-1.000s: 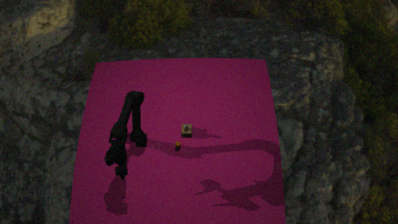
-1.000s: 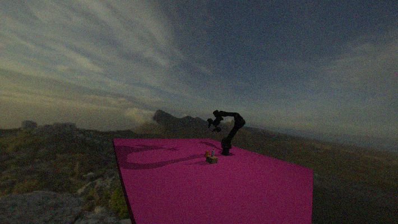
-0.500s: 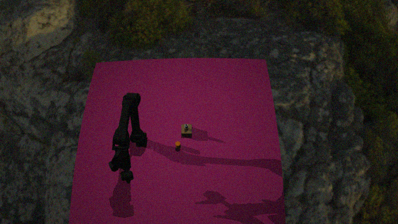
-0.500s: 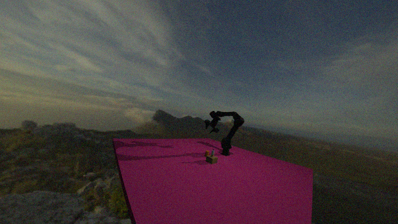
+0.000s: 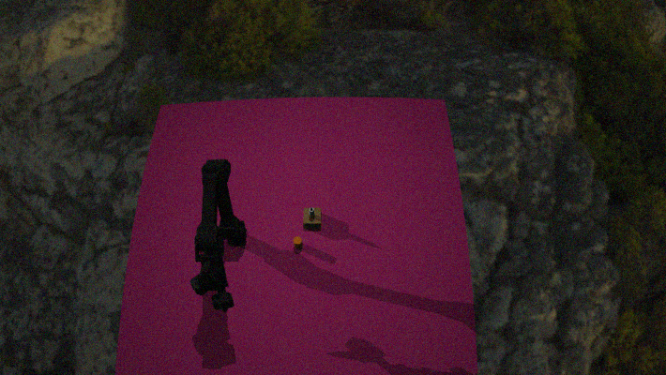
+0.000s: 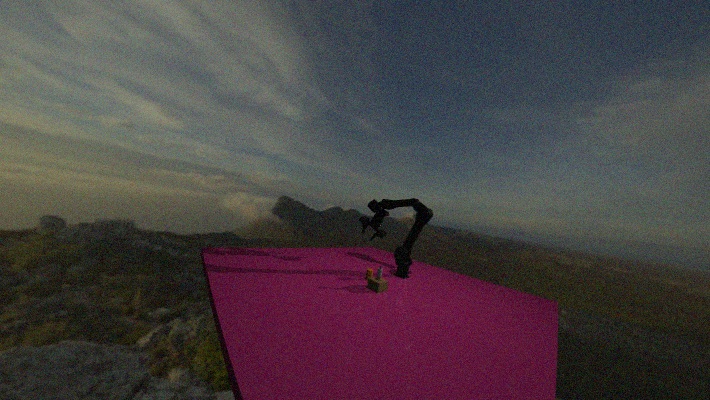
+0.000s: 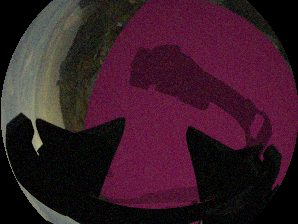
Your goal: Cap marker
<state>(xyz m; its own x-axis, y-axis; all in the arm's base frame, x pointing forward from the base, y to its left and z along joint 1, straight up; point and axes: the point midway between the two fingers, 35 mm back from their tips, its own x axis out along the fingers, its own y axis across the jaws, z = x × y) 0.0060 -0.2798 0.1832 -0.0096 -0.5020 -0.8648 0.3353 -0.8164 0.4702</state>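
Right now my gripper tip is 220 mm short of the orange cap, 270 mm to the right of it and 130 mm above it. The rest, counted from my gripper tip: tan holder block: 270 mm ahead, 370 mm to the left, 130 mm below.
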